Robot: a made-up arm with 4 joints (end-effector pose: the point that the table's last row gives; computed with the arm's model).
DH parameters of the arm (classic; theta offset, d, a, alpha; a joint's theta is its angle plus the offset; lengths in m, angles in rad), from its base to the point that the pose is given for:
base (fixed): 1.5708 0.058 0 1.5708
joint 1: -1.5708 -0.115 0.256 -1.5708
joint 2: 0 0.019 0.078 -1.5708
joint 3: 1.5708 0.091 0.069 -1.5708
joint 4: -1.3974 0 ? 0
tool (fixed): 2.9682 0.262 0 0
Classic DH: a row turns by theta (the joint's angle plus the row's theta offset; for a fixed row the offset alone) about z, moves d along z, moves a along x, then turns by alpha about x.
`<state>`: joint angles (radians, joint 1 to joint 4).
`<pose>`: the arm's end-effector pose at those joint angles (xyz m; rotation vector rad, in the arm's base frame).
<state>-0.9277 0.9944 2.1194 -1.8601</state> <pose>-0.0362 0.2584 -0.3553 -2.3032 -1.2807 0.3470</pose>
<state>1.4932 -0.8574 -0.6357 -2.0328</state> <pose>-0.1464 0.4595 -0.4799 2.2069 1.4229 -1.3895</pose>
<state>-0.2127 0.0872 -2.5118 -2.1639</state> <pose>-0.4155 0.0467 -0.7473 1.2043 2.3193 -1.0912</pose>
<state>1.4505 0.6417 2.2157 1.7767</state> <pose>-0.5922 0.4972 0.0447 -0.7545 0.5874 2.3018</pose>
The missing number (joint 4, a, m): -0.4
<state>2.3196 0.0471 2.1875 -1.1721</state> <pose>0.0152 -0.2002 0.5097 0.1335 0.0510 -1.1337</pose>
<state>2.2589 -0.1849 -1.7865 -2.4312</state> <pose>-0.3612 0.7281 0.4547 -1.1233 -2.2957 -1.1360</pose>
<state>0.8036 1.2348 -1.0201 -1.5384</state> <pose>-0.4328 -0.0520 -0.5105 0.1656 2.2708 -1.0333</pose>
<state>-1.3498 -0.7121 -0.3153 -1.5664</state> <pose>-0.1484 -0.3524 0.4935 -0.3548 -1.0742 -0.8538</pose>
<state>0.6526 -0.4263 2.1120 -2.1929</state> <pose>-0.4200 0.5054 0.1621 -0.7546 -1.7193 -2.1371</pose>
